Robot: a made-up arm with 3 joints.
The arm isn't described. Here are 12 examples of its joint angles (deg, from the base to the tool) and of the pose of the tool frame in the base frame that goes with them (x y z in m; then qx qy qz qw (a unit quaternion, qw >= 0)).
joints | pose
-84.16 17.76 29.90 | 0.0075 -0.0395 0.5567 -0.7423 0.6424 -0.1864 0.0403
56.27 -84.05 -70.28 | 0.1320 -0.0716 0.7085 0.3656 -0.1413 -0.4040 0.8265
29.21 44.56 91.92 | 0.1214 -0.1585 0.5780 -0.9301 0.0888 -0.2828 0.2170
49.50 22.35 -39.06 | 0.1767 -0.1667 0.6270 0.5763 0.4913 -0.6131 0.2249
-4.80 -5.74 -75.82 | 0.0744 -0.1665 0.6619 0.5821 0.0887 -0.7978 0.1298
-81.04 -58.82 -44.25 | 0.0230 -0.0177 0.6656 -0.4833 0.5975 0.6389 0.0337
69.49 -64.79 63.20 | 0.1834 -0.0972 0.6951 0.5508 0.5799 0.4216 0.4273
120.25 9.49 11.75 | 0.2385 -0.0475 0.5960 0.3996 0.8290 -0.2893 0.2634
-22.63 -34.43 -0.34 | 0.0307 -0.1263 0.6724 0.8411 -0.2264 -0.2990 0.3898
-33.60 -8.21 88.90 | 0.0236 -0.1371 0.6181 0.7500 -0.3387 0.4721 0.3162
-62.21 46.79 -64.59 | 0.0160 -0.0922 0.5549 -0.8673 -0.0915 0.3351 0.3566
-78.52 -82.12 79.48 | 0.0294 -0.0223 0.6655 0.5025 -0.3701 -0.0144 0.7813
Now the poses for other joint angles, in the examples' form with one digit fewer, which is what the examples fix.
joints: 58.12 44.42 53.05
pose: 0.160 -0.156 0.584 -0.928 -0.309 0.121 0.166
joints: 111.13 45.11 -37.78
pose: 0.225 -0.082 0.571 0.090 0.719 -0.640 0.257
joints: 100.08 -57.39 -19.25
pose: 0.201 -0.053 0.690 0.394 0.527 -0.016 0.753
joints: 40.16 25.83 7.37
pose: 0.148 -0.176 0.616 0.871 0.371 -0.316 0.067
